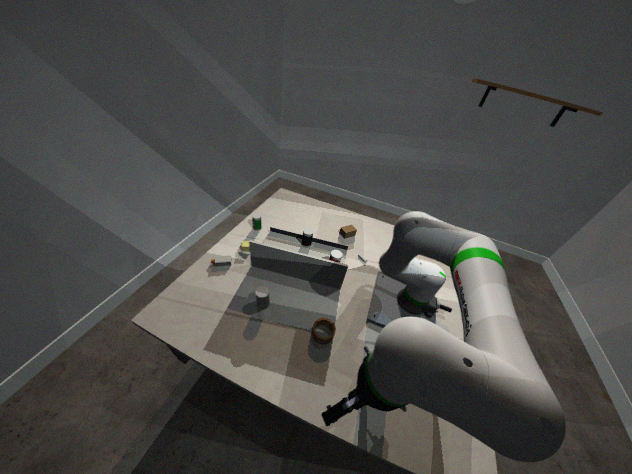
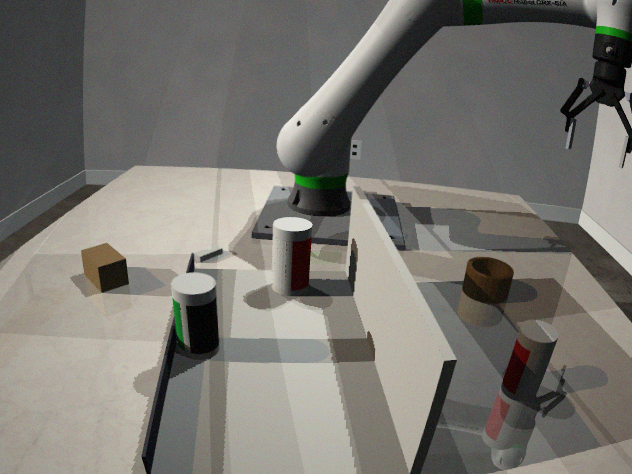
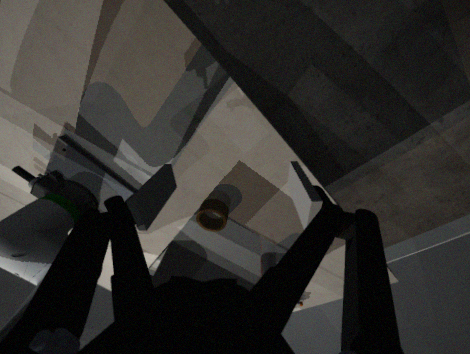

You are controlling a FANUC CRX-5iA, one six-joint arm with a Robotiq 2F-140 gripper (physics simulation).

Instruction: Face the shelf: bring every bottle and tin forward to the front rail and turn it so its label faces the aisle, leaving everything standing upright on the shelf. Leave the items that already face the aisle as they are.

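Places are measured from the arm's base along level axes (x left, y ahead, z down), in centimetres.
Where they show: gripper, fingertip midpoint: (image 2: 594,157) (image 3: 229,175); arm's base, origin of the base link: (image 1: 411,301) (image 2: 318,205) (image 3: 78,197).
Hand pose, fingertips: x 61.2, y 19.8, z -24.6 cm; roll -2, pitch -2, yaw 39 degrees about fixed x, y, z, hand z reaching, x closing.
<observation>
Each offset is from my fingertips to the centre of the thing. "spot": to the spot under its first point.
The shelf has a pale back board (image 1: 298,261) (image 2: 395,301) and a dark front rail @[spot: dx -71.6, dy +58.7, dz +23.6 cm] (image 1: 285,234) (image 2: 159,408). A white-topped tin with green and black panels @[dx -71.3, dy +44.3, dz +19.1 cm] (image 1: 307,238) (image 2: 198,318) stands upright at the rail; its green panel is partly turned to the rail side. A white tin with a red label @[dx -61.7, dy +23.9, dz +18.6 cm] (image 1: 335,255) (image 2: 292,260) stands upright near the back board, its label turned away from the rail. A grey cylinder with a red label @[dx -26.6, dy +45.2, dz +21.4 cm] (image 1: 262,298) (image 2: 529,357) stands behind the board. A green tin @[dx -70.4, dy +78.3, dz +21.6 cm] (image 1: 256,223) stands beyond the shelf's far end. My gripper (image 1: 348,385) (image 2: 596,155) (image 3: 229,175) is open and empty, high beyond the shelf's back side.
A brown ring-shaped bowl @[dx -26.3, dy +15.1, dz +23.9 cm] (image 1: 323,339) (image 2: 484,291) (image 3: 216,206) stands behind the back board. A brown box @[dx -96.2, dy +25.7, dz +23.9 cm] (image 1: 348,231) (image 2: 104,267) and a small grey bar @[dx -79.7, dy +10.8, dz +25.8 cm] (image 1: 362,259) (image 2: 210,254) lie near the rail. A yellow block @[dx -52.3, dy +72.8, dz +24.5 cm] (image 1: 245,245) and an orange-capped tube @[dx -36.8, dy +77.6, dz +24.9 cm] (image 1: 222,263) lie by the far end.
</observation>
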